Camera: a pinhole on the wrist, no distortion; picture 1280 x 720 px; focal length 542.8 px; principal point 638.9 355.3 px. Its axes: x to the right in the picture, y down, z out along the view. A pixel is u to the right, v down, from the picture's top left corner.
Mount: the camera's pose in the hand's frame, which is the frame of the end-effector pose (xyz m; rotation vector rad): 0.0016 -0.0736 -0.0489 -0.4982 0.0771 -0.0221
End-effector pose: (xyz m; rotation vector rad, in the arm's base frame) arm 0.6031 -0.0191 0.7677 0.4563 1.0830 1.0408
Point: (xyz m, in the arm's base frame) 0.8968 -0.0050 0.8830
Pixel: 560 115
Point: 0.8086 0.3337 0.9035
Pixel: 906 419
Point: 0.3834 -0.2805 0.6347
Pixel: behind the camera
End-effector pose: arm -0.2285 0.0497 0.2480 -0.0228 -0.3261 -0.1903
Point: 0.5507 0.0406 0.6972
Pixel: outside the picture
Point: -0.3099 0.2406 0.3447
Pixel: 429 625
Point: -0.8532 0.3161 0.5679
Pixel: 79 279
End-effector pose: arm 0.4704 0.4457 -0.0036 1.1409 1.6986 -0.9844
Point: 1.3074 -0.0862 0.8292
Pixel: outside the picture
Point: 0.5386 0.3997 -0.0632
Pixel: 673 534
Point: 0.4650 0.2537 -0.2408
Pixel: 893 176
